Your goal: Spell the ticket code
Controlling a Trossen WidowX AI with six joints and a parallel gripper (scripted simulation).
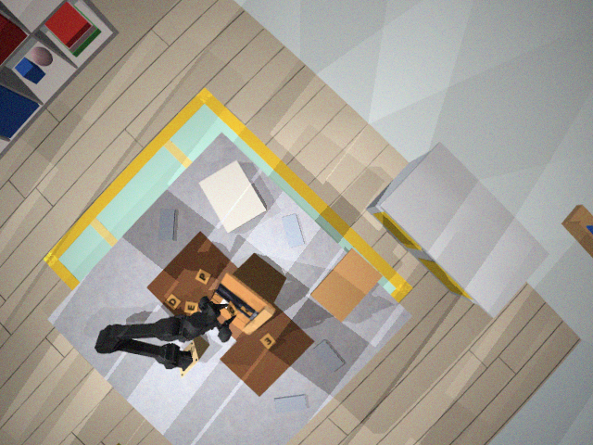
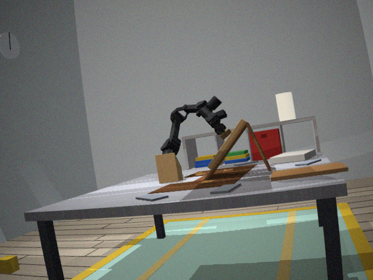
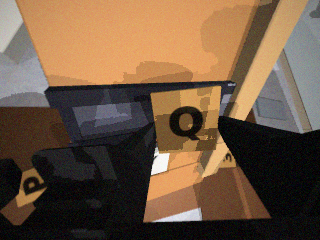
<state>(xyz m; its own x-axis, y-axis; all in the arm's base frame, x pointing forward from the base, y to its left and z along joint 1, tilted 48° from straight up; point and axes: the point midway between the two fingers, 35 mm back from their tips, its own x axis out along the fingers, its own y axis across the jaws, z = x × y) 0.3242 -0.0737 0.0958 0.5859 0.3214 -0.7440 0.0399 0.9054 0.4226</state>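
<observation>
Right now my gripper tip is 40 mm past the white ticket, 20 mm to the right of it and 110 mm above it. The rest, counted from my gripper tip: white block 320 mm ahead, 360 mm to the left, 190 mm below; letter tile right at my gripper tip; brown mat 140 mm behind, 10 mm to the right, 210 mm below.
</observation>
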